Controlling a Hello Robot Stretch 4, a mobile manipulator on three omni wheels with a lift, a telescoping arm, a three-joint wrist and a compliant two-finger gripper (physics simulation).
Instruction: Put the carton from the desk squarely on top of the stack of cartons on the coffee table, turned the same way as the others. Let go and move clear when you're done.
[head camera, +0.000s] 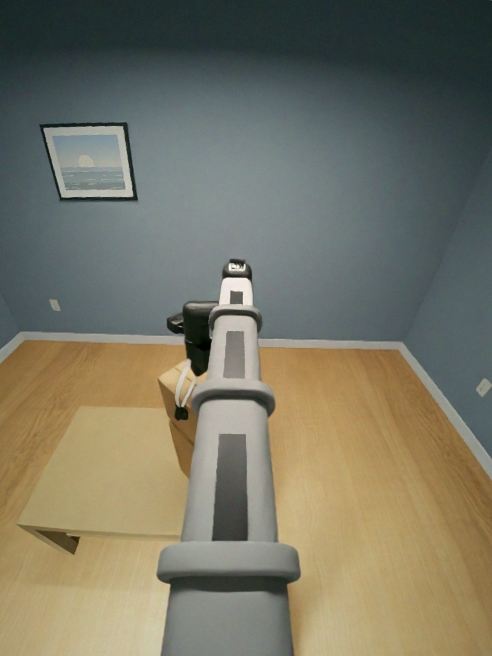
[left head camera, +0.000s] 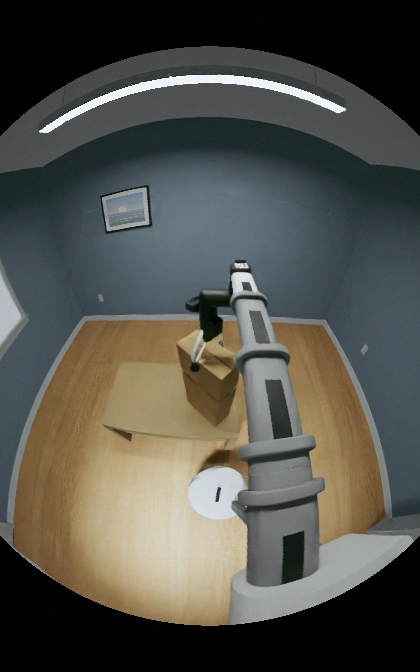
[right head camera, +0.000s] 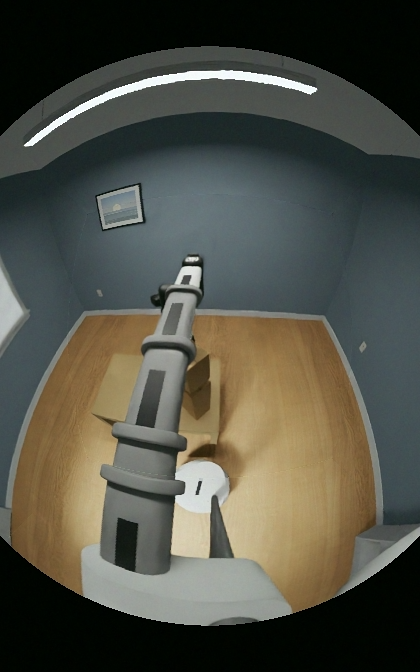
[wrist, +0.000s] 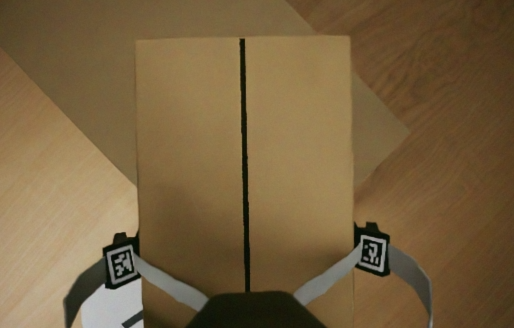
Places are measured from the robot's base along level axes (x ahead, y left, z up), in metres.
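Pixels of known places: hand, its tool point: (wrist: 247, 240); robot's base, origin of its link: (left head camera: 217, 491) (right head camera: 200, 485).
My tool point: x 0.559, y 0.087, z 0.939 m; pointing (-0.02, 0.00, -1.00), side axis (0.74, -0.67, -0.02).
For each thing: its middle in the pictures, then the offset to it from my tool point.
- upper carton, middle of its body: (wrist: 249, 227) (head camera: 203, 410) (left head camera: 207, 364) (right head camera: 179, 357) dx +0.001, dy -0.001, dz -0.041 m
- lower carton, middle of its body: (head camera: 207, 447) (left head camera: 207, 388) (right head camera: 185, 381) dx -0.004, dy -0.004, dz -0.247 m
The upper carton (head camera: 168, 391) (left head camera: 215, 382) (right head camera: 200, 372) (wrist: 190, 150) is brown with a dark seam along its top. My gripper (left head camera: 208, 354) (wrist: 246, 252) points down over it, shut on it, one fingertip against each long side. The lower carton (head camera: 182, 445) (left head camera: 205, 402) (right head camera: 199, 402) stands directly below on the coffee table (head camera: 116, 461) (left head camera: 145, 395) (right head camera: 112, 385) (wrist: 75, 65), near its right end. Both are turned diagonally to the table. The wrist view hides the lower carton, and I cannot tell whether the two touch. The arm partly covers both in the head view.
My telescoping arm (head camera: 233, 508) (left head camera: 275, 400) (right head camera: 155, 395) reaches out over the floor to the table. The round white base (left head camera: 205, 492) (right head camera: 212, 485) (wrist: 107, 307) stands on the floor in front of the table. A blue wall with a framed picture (head camera: 92, 161) is behind.
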